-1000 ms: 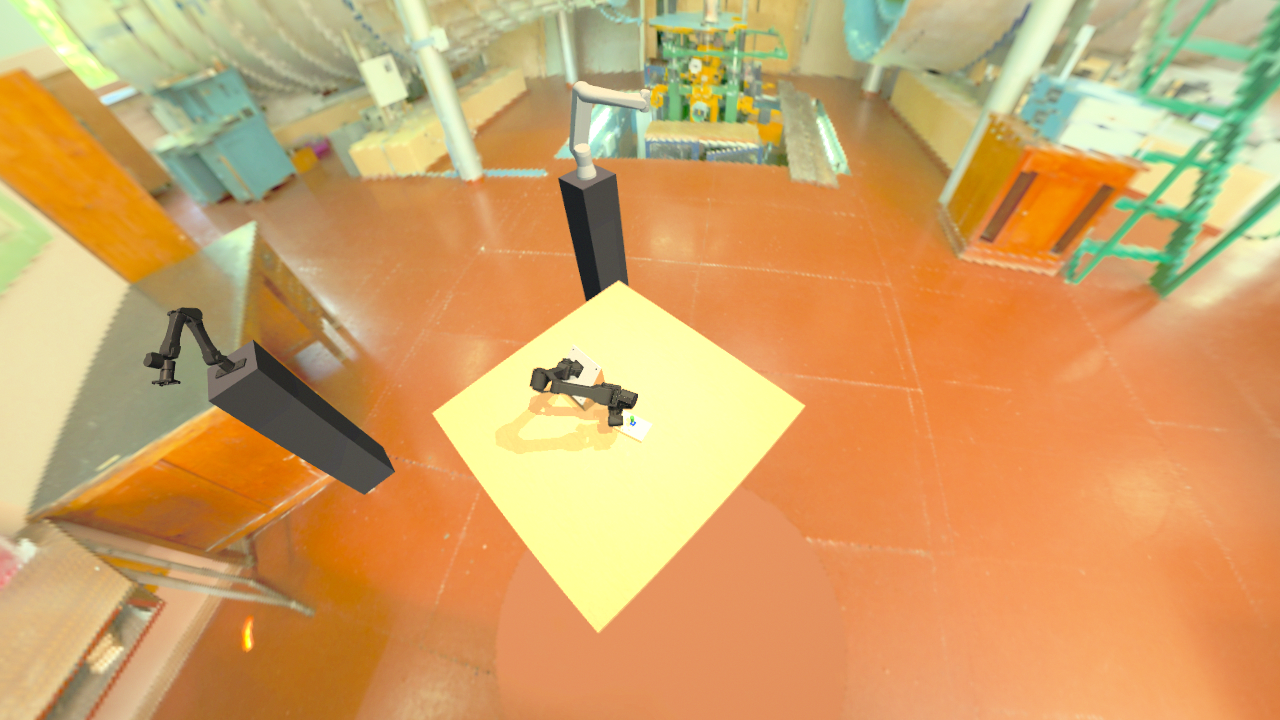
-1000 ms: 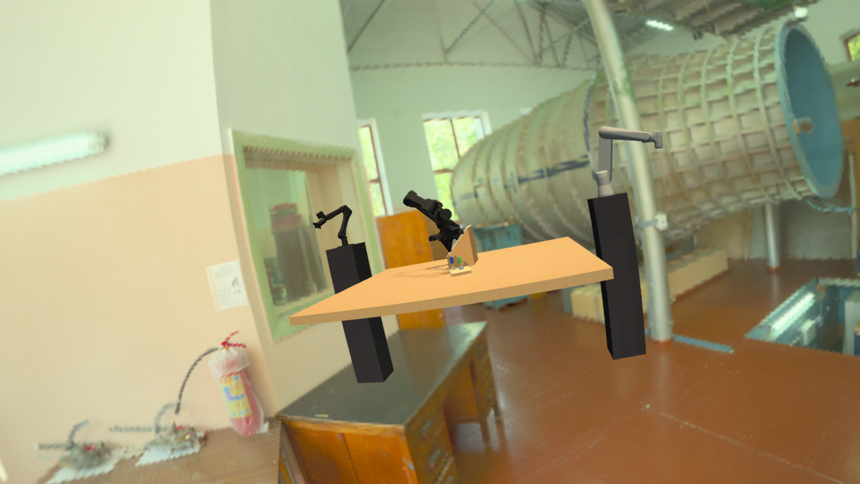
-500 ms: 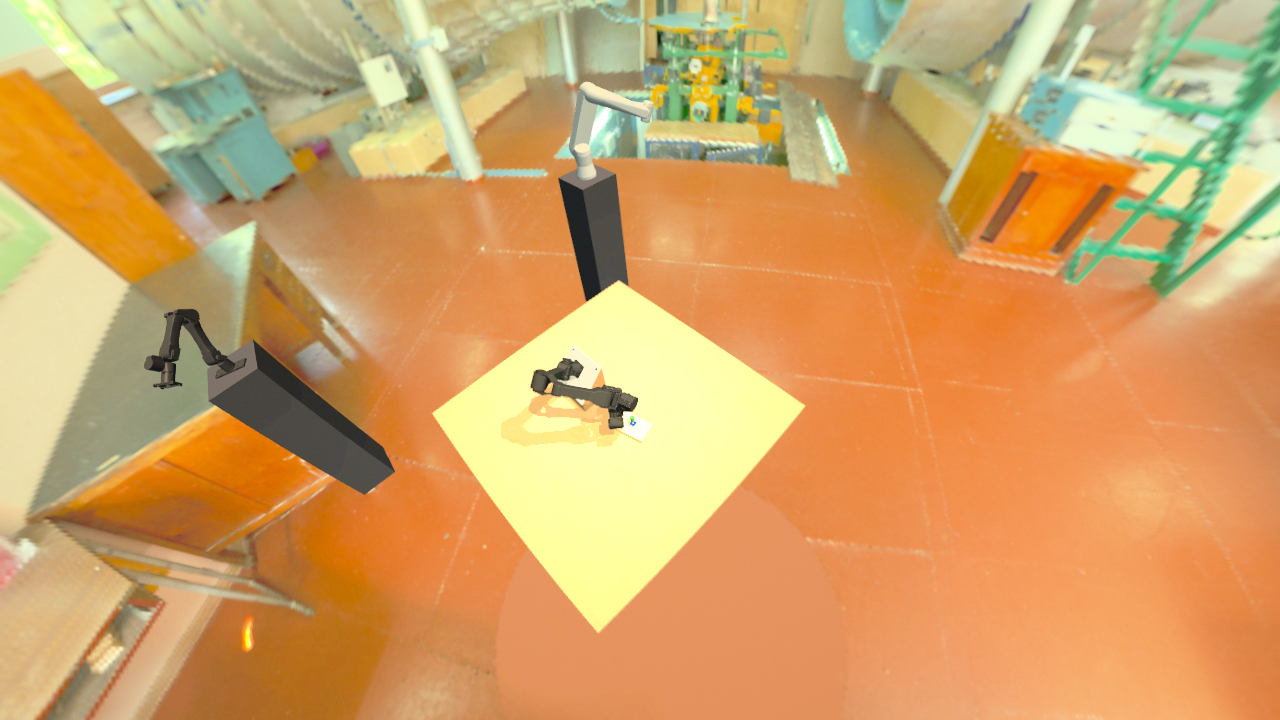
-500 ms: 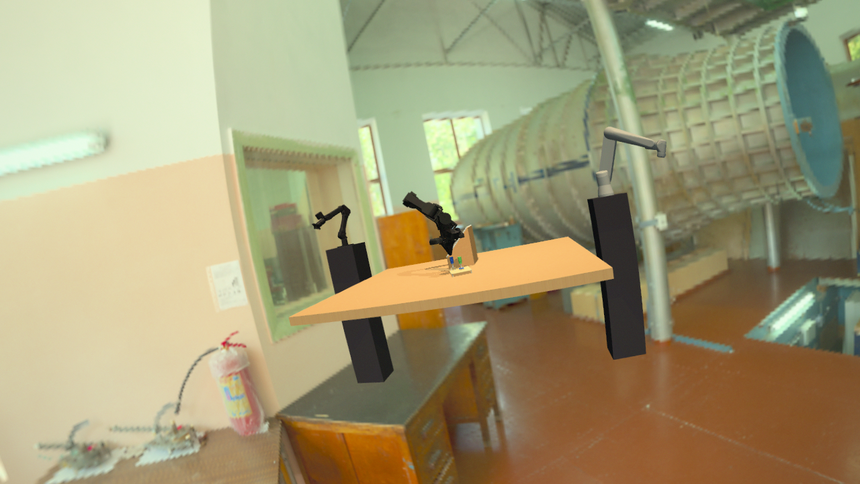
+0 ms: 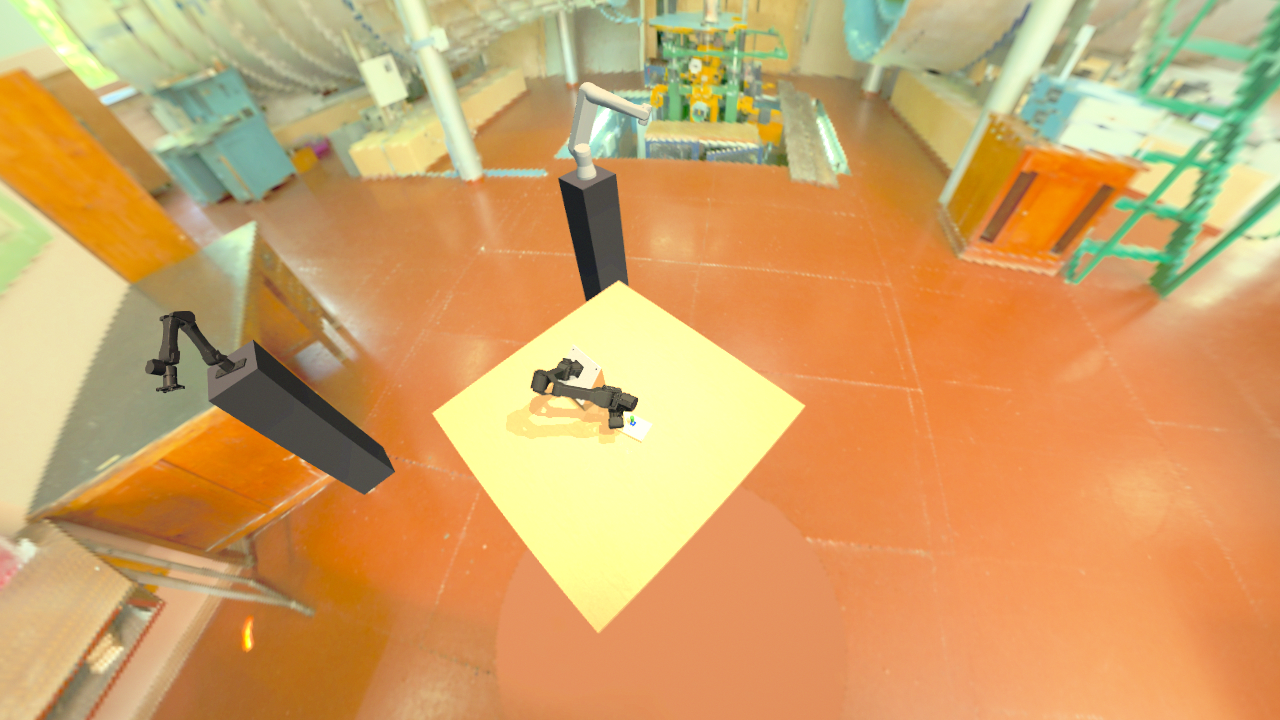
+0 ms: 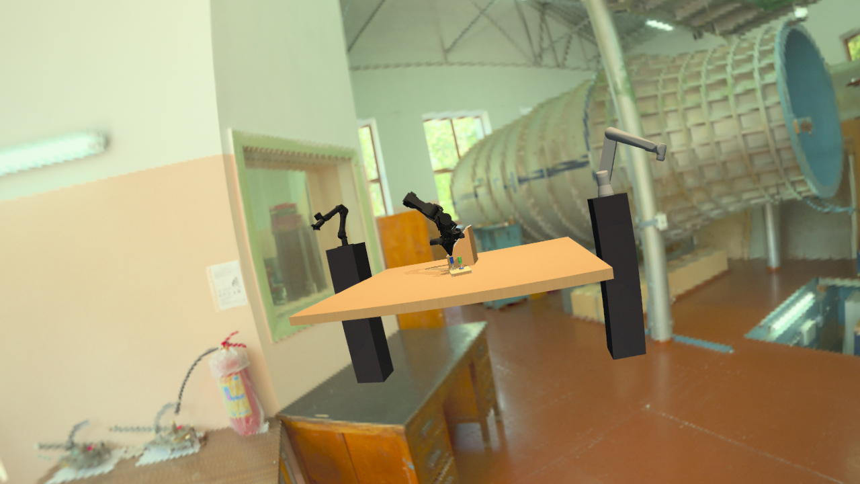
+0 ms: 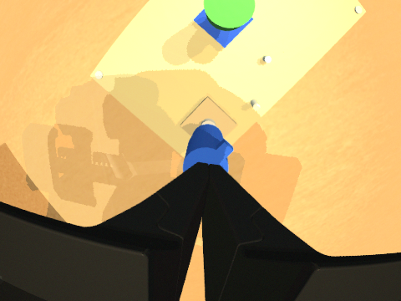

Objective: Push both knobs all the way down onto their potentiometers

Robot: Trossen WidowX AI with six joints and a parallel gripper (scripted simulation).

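Right now my gripper tip is 20 mm above the blue knob. The rest, counted from my gripper tip: green knob (50 mm to the left, 40 mm ahead, 30 mm below).
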